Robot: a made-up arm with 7 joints. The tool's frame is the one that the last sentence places. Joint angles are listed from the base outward.
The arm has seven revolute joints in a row. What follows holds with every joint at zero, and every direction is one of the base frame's. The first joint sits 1.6 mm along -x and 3.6 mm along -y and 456.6 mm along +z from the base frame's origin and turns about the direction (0.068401, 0.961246, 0.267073), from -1.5 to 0.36 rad. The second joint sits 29 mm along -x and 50.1 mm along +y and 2.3 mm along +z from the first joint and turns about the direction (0.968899, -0.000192, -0.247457), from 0.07 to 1.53 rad. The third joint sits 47.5 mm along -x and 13.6 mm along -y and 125.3 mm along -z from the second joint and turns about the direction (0.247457, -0.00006, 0.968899), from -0.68 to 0.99 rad. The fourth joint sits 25 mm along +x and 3 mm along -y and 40.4 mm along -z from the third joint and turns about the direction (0.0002, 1, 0.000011), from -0.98 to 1.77 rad. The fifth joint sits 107.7 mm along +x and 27.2 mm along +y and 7.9 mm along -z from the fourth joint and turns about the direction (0.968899, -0.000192, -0.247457), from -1.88 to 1.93 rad. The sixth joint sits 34.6 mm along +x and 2.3 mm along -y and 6.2 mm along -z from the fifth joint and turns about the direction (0.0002, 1, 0.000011), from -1.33 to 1.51 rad. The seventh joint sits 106.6 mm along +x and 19.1 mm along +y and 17.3 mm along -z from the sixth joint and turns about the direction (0.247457, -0.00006, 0.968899), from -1.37 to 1 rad. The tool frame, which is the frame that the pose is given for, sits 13.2 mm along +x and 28.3 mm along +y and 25.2 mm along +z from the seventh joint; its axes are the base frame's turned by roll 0.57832, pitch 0.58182 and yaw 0.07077 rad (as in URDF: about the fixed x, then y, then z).
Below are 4 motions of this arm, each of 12 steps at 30 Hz.
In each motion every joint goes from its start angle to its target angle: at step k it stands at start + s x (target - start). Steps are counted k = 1, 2, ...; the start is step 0. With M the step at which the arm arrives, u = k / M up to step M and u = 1 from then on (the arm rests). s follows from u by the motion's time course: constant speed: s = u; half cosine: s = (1 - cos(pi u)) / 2; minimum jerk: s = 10 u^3 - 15 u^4 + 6 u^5.
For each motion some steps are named. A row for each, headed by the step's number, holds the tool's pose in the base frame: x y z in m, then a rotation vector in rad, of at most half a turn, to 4 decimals.
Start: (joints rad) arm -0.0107 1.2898 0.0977 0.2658 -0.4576 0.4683 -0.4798
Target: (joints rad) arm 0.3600 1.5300 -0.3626 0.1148 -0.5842 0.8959 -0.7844
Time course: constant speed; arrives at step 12
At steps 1, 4, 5, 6, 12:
1: 0.2259 0.3070 0.3708 1.1017 1.3394 -0.3144
4: 0.2031 0.3072 0.3270 1.0404 1.5924 -0.4997
5: 0.1926 0.3078 0.3134 1.0109 1.6785 -0.5587
6: 0.1808 0.3087 0.3005 0.9767 1.7654 -0.6159
12: 0.0847 0.3178 0.2468 0.6672 2.2955 -0.9078

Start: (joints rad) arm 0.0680 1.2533 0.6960 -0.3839 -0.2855 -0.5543 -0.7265
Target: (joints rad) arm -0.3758 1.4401 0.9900 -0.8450 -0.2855 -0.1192 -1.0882
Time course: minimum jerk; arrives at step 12
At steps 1, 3, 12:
1: 0.1113 0.0845 0.6086 2.0162 -0.4978 -0.4221
3: 0.0999 0.0737 0.6168 2.0719 -0.5310 -0.4125
12: -0.0262 -0.0090 0.6185 2.6143 -0.6756 -0.1583

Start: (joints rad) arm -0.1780 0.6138 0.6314 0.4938 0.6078 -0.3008 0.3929
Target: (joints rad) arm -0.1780 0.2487 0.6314 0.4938 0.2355 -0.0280 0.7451
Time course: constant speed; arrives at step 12
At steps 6, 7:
6: 0.1613 0.2895 0.3341 1.1295 0.7825 1.1088
7: 0.1582 0.2888 0.3249 1.0669 0.8202 1.1340

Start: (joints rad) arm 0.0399 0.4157 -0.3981 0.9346 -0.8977 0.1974 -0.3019
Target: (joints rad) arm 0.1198 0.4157 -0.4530 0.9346 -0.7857 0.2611 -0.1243
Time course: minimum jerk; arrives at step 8
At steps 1, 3, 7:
1: 0.0403 0.1759 0.0590 -0.0409 1.6425 -0.4273
3: 0.0300 0.1739 0.0582 0.0028 1.7128 -0.4169
7: 0.0018 0.1687 0.0577 0.1378 1.8954 -0.3907

